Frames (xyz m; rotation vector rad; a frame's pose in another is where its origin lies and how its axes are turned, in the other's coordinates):
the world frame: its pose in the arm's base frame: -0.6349 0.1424 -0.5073 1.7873 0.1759 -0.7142
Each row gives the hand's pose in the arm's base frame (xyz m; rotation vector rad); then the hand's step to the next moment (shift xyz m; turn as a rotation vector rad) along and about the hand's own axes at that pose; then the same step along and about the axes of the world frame.
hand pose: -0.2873 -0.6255 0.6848 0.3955 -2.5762 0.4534
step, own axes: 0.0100 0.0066 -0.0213 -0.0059 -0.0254 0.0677
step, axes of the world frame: -0.0159 0.0122 -0.0140 0.0286 -0.0332 0.0578
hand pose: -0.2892 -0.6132 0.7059 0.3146 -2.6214 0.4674
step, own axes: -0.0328 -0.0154 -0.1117 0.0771 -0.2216 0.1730
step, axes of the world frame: 0.0095 0.0918 -0.0726 0.0348 0.0236 0.2885
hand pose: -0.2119 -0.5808 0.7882 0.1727 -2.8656 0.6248
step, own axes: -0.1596 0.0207 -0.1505 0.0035 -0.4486 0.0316
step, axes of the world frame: 0.0719 0.1236 -0.1676 0.0634 0.2960 0.3326
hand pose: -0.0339 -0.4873 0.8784 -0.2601 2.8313 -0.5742
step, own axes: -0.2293 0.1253 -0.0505 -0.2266 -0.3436 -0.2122
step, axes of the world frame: 0.0884 0.0576 -0.2443 0.0017 0.4621 0.0293
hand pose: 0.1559 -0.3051 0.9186 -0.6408 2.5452 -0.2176
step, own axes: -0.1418 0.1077 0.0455 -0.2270 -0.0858 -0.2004
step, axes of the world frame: 0.0372 -0.0202 -0.1788 -0.0852 0.2754 -0.1262
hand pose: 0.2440 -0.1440 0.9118 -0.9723 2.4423 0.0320
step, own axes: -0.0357 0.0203 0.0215 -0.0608 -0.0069 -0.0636
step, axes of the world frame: 0.0080 -0.0104 -0.0445 -0.0404 0.0685 -0.0383
